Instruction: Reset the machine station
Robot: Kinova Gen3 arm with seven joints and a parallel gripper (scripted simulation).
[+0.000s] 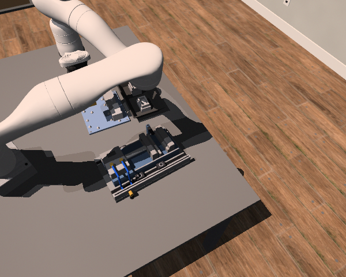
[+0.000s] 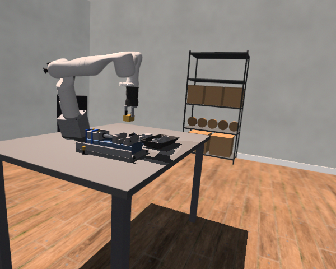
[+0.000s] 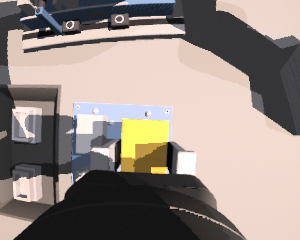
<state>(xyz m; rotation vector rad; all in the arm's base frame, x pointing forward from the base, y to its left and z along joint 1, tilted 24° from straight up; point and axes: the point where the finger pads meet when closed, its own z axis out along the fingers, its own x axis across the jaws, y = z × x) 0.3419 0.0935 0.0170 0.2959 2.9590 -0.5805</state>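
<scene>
Right now the infeed plate is 50 mm ahead of my hand, 30 mm to the left of it and 170 mm below it. From my hand the other things lie so: yellow brass blank: 30 mm below; vise: 40 mm ahead, 270 mm to the right, 130 mm below; fixed jaw: 140 mm ahead, 280 mm to the right, 90 mm below.
</scene>
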